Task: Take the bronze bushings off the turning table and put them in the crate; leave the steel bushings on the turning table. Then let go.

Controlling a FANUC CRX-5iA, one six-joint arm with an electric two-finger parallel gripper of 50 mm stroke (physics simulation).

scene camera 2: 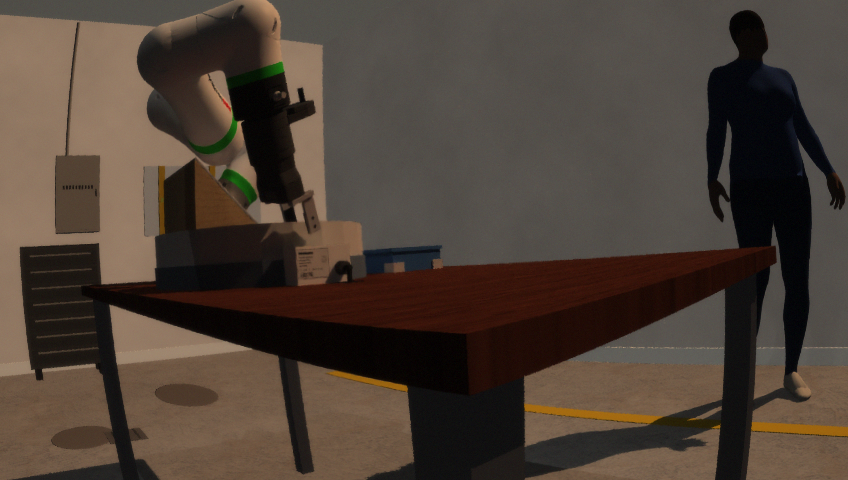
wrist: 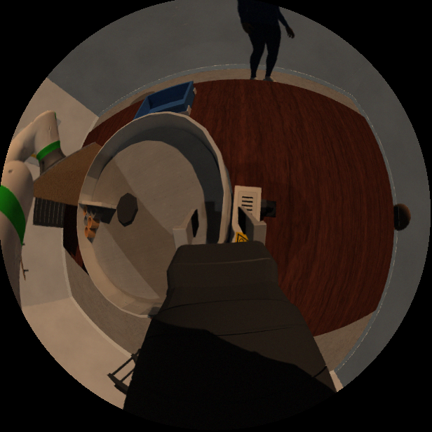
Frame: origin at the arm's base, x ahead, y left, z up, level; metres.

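Seen in the pictures: gripper, fingertip midpoint: (scene camera 2: pixel 303 229); arm's base at its link origin: (scene camera 2: pixel 221 208).
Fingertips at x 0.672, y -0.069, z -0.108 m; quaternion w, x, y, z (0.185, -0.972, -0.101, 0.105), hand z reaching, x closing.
Pixels of each thing's top centre, then the offset from my fingertips to it. "*": a spot on its surface instead. Level surfaces: height alone.
- blue crate at its top centre: (scene camera 2: pixel 388 248) 0.248 m back, 0.336 m left, 0.036 m down
- pale control box at a spot on its surface: (scene camera 2: pixel 314 265) * 0.057 m ahead, 0.013 m right, 0.057 m down
- wooden table at its surface level: 0.086 m down
The turning table (scene camera 2: pixel 220 243) (wrist: pixel 150 167) is a round, pale, high-rimmed pan. A small cluster of bushings lies inside at its far left in the wrist view, beside a short divider; orange-brown bronze bushings (wrist: pixel 90 231) show there, with some greyish ones among them, too small to tell apart well. The bushings are hidden behind the rim in the scene view. The blue crate (scene camera 2: pixel 407 259) (wrist: pixel 188 100) stands beyond the turning table. My gripper (scene camera 2: pixel 301 222) (wrist: pixel 217 216) is open and empty, low at the rim on the side away from the bushings, one finger inside the rim and the other outside.
A pale control box (scene camera 2: pixel 314 265) (wrist: pixel 248 199) with a dark knob stands against the turning table's outside, close by the outer finger. A brown wedge-shaped board (scene camera 2: pixel 191 199) (wrist: pixel 67 172) rises beside the pan. A person (scene camera 2: pixel 758 130) (wrist: pixel 263 35) stands beyond the wooden table (scene camera 2: pixel 505 303) (wrist: pixel 320 200).
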